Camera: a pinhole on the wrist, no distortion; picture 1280 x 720 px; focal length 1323.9 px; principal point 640.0 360.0 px. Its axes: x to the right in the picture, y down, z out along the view. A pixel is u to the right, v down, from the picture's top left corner.
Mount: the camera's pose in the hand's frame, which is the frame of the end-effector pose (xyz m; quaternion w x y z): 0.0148 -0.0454 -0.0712 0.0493 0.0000 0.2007 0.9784
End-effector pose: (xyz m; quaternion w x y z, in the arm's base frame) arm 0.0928 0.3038 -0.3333 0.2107 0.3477 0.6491 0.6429
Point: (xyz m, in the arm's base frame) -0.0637 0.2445 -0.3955
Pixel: behind the camera
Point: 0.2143 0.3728 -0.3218
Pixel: 928 466
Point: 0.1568 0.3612 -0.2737
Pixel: 738 58
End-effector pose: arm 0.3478 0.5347 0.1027 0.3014 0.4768 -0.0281 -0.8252
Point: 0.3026 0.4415 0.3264
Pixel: 1232 140
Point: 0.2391 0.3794 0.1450
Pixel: 306 129
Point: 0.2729 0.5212 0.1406
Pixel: 723 623
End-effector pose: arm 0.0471 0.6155 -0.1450 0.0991 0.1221 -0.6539 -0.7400
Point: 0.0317 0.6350 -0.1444
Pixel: 748 330
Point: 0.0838 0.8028 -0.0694
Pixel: 1222 455
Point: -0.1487 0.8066 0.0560
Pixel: 350 86
